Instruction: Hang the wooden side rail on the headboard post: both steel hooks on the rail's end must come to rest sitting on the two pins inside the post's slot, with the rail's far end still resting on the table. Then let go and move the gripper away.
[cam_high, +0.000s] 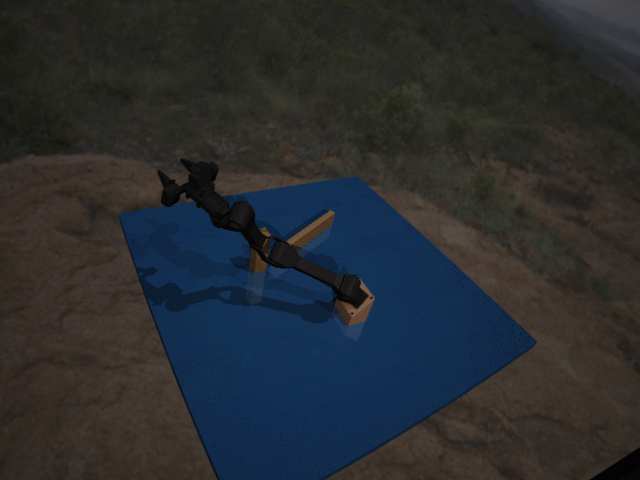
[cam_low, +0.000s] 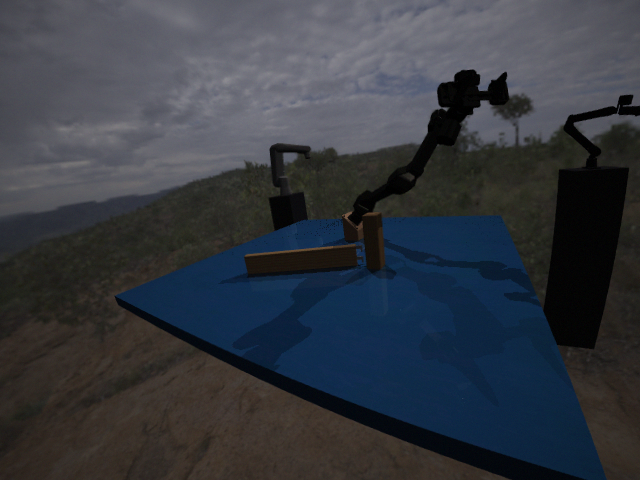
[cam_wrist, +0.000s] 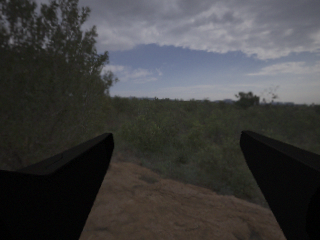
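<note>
Right now my gripper tip is 340 mm to the left of the headboard post and 430 mm above it.
</note>
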